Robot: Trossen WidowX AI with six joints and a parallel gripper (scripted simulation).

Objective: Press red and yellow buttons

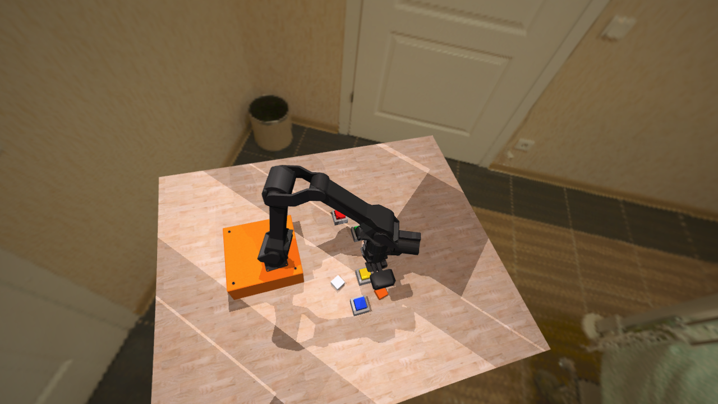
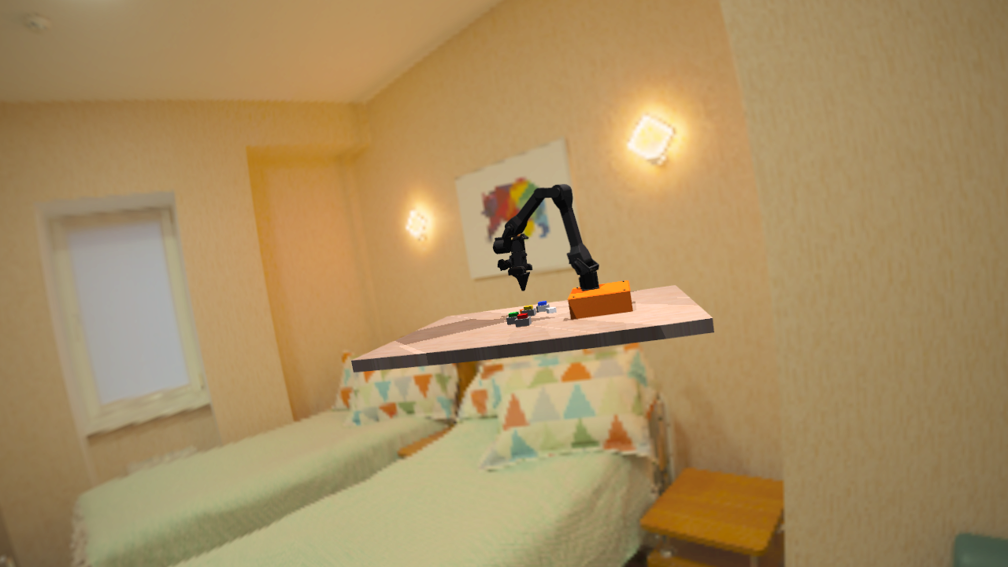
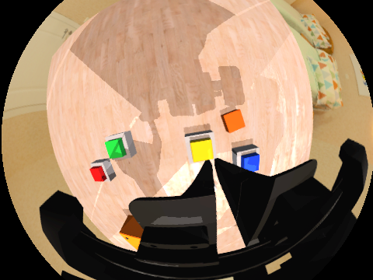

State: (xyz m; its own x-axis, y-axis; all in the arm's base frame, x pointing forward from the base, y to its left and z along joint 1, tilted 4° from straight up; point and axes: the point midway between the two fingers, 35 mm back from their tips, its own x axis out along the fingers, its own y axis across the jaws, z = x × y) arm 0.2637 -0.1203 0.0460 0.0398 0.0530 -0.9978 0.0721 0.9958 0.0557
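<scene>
Now: gripper tip 1 cm past the yellow button and 7 cm above it. Round my gripper tip: orange block (2 cm ahead, 6 cm to the right, 9 cm below); then white block (10 cm behind, 1 cm to the left, 9 cm below); then blue button (6 cm behind, 8 cm to the right, 7 cm below).
</scene>
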